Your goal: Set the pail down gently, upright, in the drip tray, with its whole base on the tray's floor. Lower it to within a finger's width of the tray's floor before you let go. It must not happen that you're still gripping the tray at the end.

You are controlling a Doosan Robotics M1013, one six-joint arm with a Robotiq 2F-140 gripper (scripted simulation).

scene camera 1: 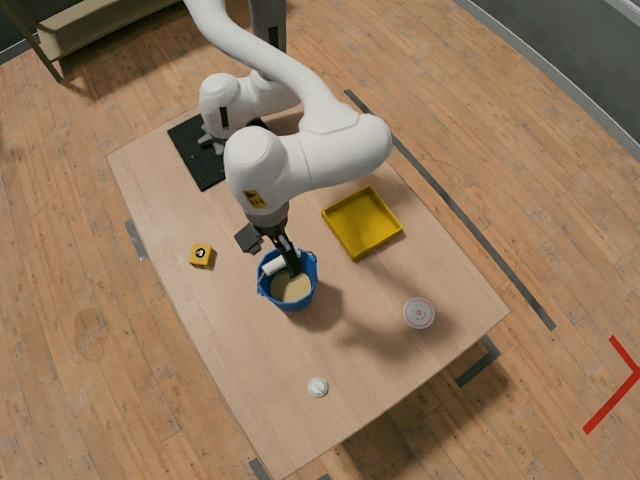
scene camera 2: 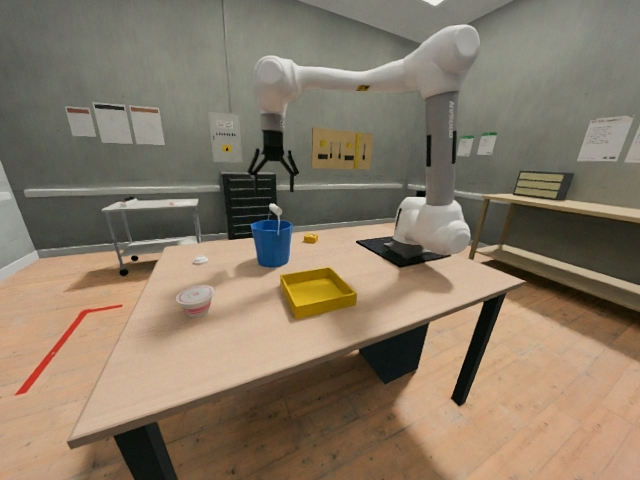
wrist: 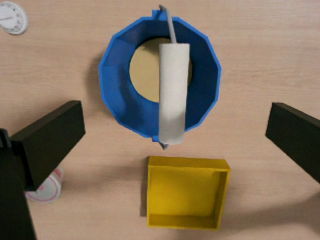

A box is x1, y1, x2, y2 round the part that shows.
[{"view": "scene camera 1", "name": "gripper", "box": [253, 214, 303, 278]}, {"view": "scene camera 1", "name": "yellow drip tray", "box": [321, 184, 402, 261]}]
